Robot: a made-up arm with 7 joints. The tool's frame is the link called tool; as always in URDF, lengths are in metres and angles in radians.
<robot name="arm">
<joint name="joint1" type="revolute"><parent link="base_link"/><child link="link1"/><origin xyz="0 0 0.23"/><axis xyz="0 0 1"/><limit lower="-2.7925" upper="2.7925"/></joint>
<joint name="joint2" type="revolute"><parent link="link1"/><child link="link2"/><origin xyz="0 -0.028 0.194" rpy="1.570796 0 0"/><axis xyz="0 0 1"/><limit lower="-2.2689" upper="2.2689"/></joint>
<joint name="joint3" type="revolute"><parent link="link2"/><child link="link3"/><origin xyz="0 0.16 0.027" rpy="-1.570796 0 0"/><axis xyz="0 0 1"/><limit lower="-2.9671" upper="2.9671"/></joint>
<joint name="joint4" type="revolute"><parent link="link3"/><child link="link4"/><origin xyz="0.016 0.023 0.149" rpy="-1.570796 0 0"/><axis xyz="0 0 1"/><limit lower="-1.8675" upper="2.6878"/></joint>
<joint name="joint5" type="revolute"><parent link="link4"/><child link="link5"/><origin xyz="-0.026 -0.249 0.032" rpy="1.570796 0 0"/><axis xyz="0 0 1"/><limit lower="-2.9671" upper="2.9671"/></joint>
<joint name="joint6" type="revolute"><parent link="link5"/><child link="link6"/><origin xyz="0 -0.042 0.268" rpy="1.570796 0 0"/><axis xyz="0 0 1"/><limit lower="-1.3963" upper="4.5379"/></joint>
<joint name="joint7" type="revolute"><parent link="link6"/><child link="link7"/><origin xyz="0.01 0.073 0.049" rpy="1.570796 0 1.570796"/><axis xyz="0 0 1"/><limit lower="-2.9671" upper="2.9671"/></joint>
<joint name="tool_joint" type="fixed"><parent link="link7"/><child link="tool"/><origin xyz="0 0 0"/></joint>
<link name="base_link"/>
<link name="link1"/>
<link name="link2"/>
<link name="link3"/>
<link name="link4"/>
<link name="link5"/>
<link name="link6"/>
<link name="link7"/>
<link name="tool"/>
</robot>
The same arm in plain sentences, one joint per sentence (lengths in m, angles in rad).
The arm has seven revolute joints in a row. What follows holds with every joint at zero, and every direction is one of the base frame's.
Joint 1 is mounted 0.23 m along +z from the base frame's origin and rotates about +z, from -2.7925 to 2.7925 rad.
Joint 2 is mounted 0.028 m along -y and 0.194 m along +z from joint 1 and rotates about -y, from -2.2689 to 2.2689 rad.
Joint 3 is mounted 0.027 m along -y and 0.16 m along +z from joint 2 and rotates about +z, from -2.9671 to 2.9671 rad.
Joint 4 is mounted 0.016 m along +x and 0.023 m along +y and 0.149 m along +z from joint 3 and rotates about +y, from -1.8675 to 2.6878 rad.
Joint 5 is mounted 0.026 m along -x and 0.032 m along +y and 0.249 m along +z from joint 4 and rotates about +z, from -2.9671 to 2.9671 rad.
Joint 6 is mounted 0.042 m along -y and 0.268 m along +z from joint 5 and rotates about -y, from -1.3963 to 4.5379 rad.
Joint 7 is mounted 0.01 m along +x and 0.049 m along -y and 0.073 m along +z from joint 6 and rotates about +x, from -2.9671 to 2.9671 rad.
The tool frame, which is the frame that the pose is given for, is mounted at the same point as joint 7; its axes are the base frame's turned by roll 3.1416, pitch -1.5708 and yaw 0 rad (as in URDF: about the fixed x, then y, then z).

